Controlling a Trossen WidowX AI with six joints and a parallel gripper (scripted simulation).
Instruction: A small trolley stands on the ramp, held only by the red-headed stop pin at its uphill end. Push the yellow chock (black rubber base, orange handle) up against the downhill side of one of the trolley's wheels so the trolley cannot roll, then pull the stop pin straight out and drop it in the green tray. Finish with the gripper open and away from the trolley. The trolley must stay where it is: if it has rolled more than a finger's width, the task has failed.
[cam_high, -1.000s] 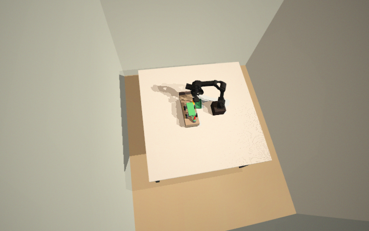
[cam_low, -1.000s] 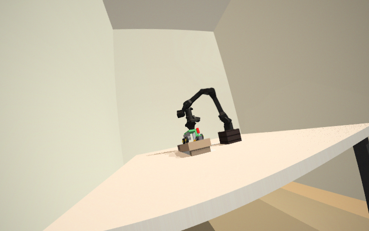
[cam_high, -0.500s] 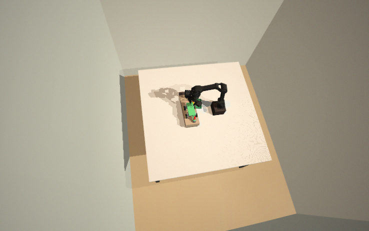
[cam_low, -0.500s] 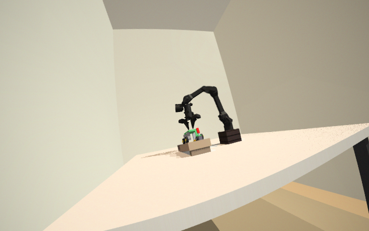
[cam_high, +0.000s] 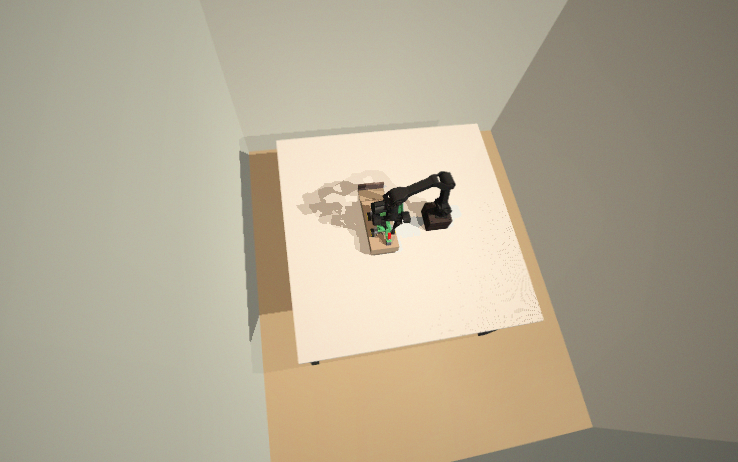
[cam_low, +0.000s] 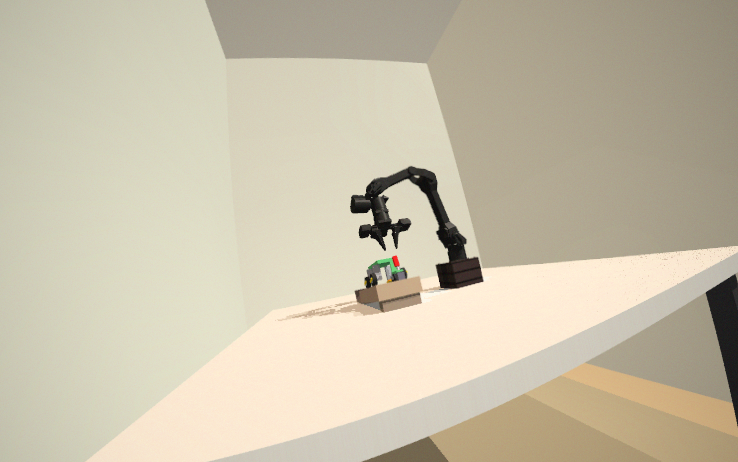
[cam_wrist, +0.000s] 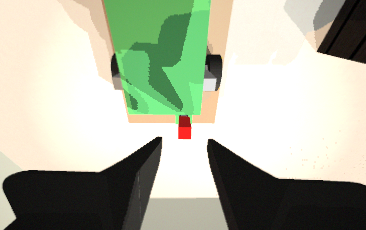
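Right now the red-headed stop pin is 60 mm below my gripper tip and 30 mm to the left of it. Round my gripper tip: green tray 210 mm to the right, 200 mm below, 80 mm behind; green trolley 80 mm to the right, 80 mm below, 30 mm ahead; tan ramp 150 mm below, 80 mm to the right, 30 mm ahead.
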